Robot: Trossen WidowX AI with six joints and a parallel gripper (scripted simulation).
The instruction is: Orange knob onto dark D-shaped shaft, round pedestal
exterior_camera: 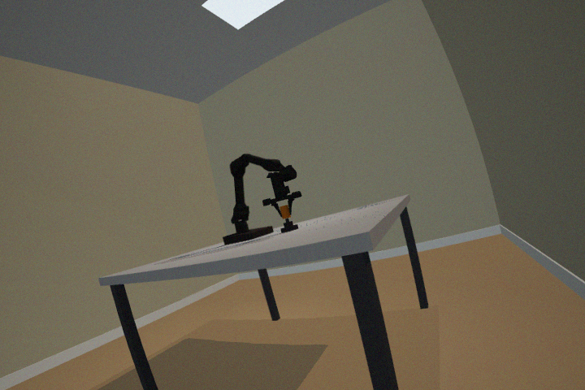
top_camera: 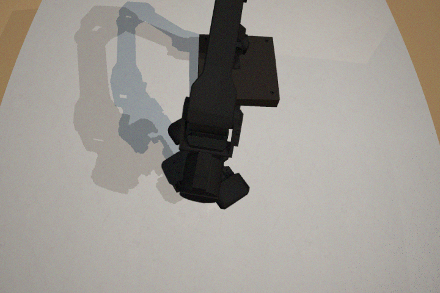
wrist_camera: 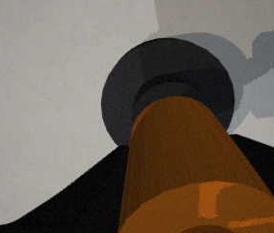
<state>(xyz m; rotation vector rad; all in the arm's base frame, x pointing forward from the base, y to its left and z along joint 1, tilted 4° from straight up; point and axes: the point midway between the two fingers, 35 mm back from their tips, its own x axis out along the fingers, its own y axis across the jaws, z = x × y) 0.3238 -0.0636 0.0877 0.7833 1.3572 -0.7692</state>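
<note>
The orange knob is 20 mm above my gripper tip. From my gripper tip the other things lie so: round dark pedestal (40 mm below).
</note>
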